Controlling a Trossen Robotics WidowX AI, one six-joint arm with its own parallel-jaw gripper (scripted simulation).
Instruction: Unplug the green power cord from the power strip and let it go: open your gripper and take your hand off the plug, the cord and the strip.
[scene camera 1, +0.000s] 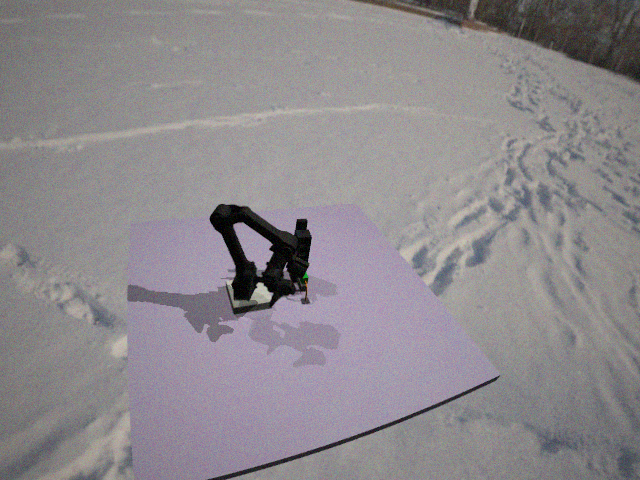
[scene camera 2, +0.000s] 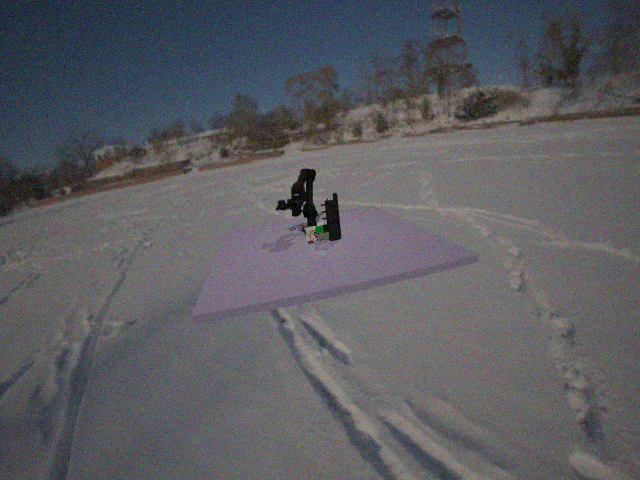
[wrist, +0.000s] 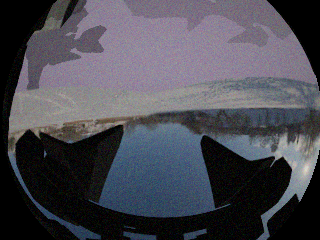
Note:
My gripper (scene camera 1: 258, 303) is open, holding nothing.
My gripper is seen too in the wrist view (wrist: 164, 135).

